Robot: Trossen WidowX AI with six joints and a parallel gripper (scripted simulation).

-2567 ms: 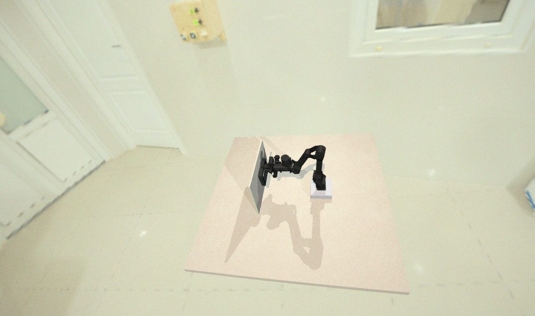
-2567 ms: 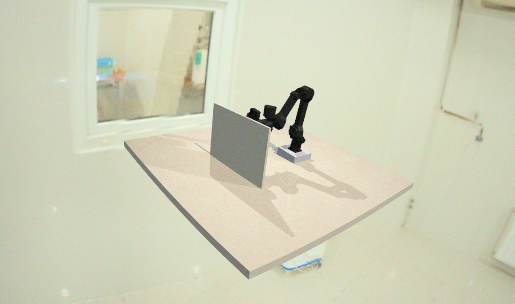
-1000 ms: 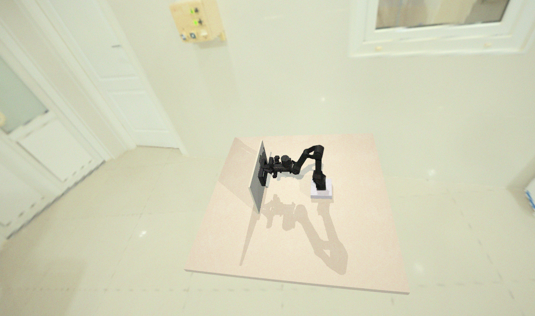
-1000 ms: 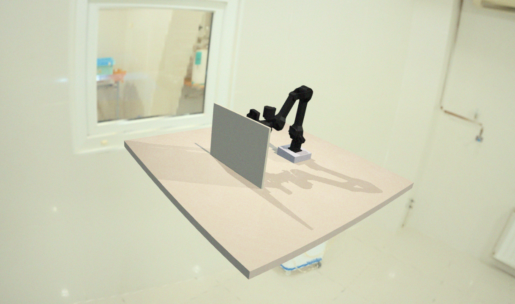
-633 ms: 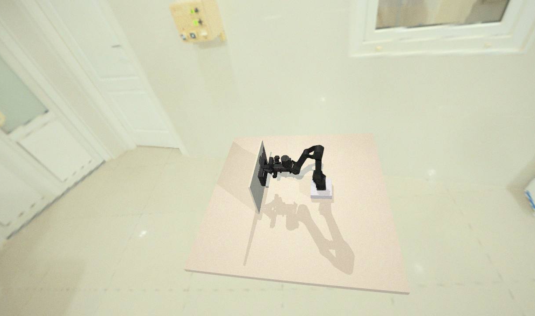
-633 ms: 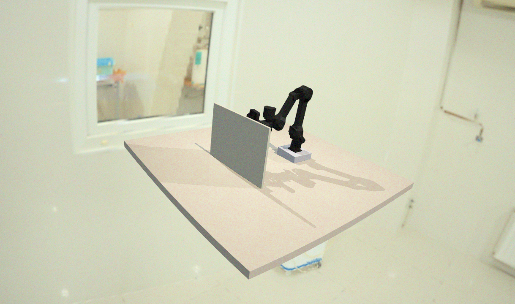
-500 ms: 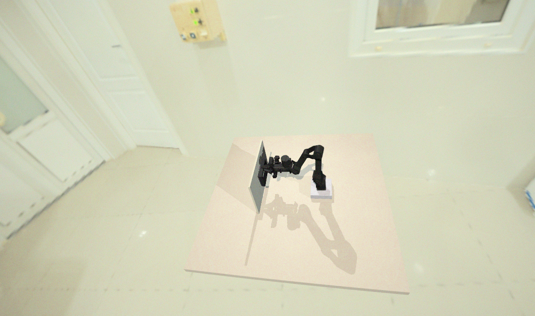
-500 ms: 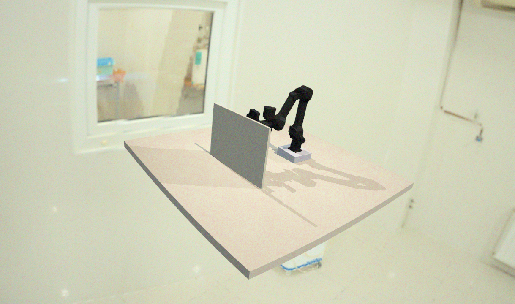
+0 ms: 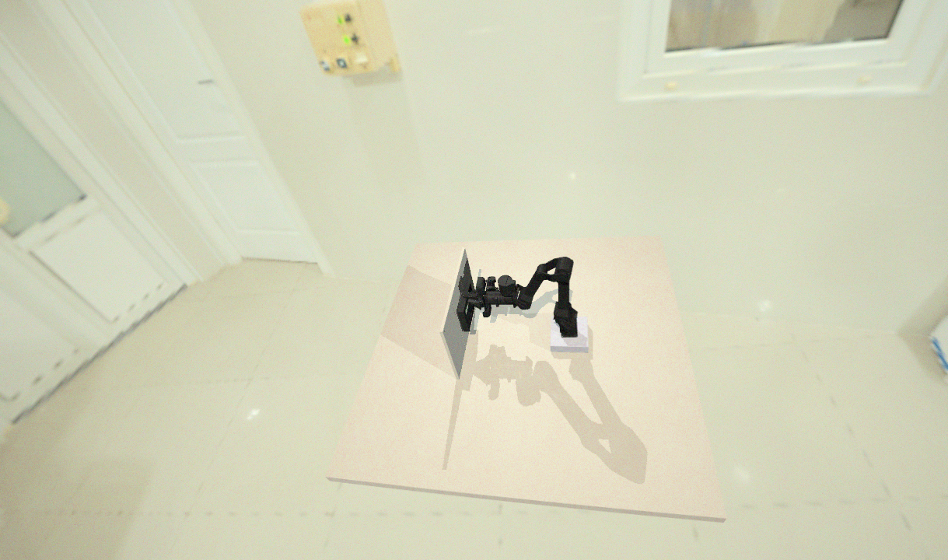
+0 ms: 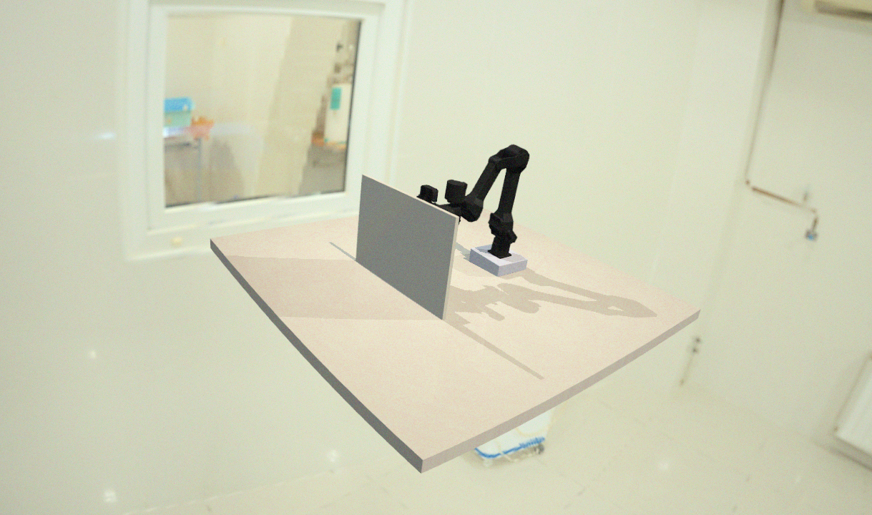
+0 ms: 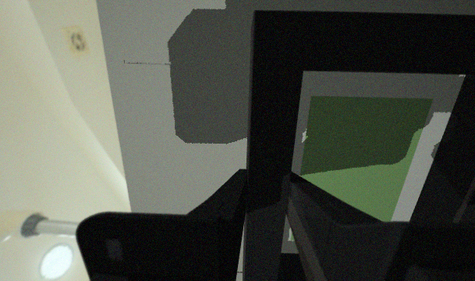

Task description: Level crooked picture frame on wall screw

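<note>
My gripper tip is 50 mm above the picture frame. Also, from my gripper tip: wall panel (10 mm ahead, 20 mm to the left, 60 mm below).
</note>
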